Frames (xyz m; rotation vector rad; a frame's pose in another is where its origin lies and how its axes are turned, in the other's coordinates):
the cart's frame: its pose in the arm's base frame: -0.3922 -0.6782 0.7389 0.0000 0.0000 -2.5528
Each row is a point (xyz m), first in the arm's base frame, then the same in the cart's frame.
Working: the arm's base frame: its pose in the cart's frame: -0.7028 -0.3462 -0.7389 0.0000 0.0000 2.5528

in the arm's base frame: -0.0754 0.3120 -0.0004
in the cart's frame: -0.8134 -0.6475 -0.7393
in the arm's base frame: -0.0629 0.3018 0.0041
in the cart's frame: -0.8181 -0.6321 -0.7348
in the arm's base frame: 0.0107 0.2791 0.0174
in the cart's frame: -0.8667 -0.5723 -0.7215
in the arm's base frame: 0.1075 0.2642 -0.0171
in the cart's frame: -0.9389 -0.5062 -0.7560
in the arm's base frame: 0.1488 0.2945 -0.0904
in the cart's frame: -0.9901 -0.5085 -0.8293
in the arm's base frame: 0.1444 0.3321 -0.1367
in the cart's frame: -1.0073 -0.5422 -0.8756
